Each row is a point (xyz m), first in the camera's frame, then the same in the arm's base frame.
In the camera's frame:
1: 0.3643 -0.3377 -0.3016
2: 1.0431 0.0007 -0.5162
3: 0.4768 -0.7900 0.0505
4: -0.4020 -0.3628 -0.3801
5: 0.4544 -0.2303 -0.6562
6: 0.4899 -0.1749 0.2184
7: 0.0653 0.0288 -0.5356
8: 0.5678 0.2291 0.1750
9: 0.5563 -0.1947 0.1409
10: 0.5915 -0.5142 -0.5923
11: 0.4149 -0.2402 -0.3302
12: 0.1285 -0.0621 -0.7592
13: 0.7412 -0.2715 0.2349
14: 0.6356 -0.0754 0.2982
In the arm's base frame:
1: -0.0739 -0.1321 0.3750
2: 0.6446 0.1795 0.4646
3: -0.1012 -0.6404 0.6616
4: -0.7654 -0.0834 0.0380
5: 0.1363 0.0205 0.0959
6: -0.1335 -0.0611 0.9264
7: -0.2645 0.2886 0.1196
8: -0.0363 0.3372 0.9817
9: -0.0447 -0.0741 0.8739
10: 0.2362 -0.2799 0.1530
11: -0.0143 -0.0358 0.3823
12: -0.1295 0.2281 -0.0813
13: 0.0941 -0.1789 1.0104
14: -0.0225 0.0131 1.0666

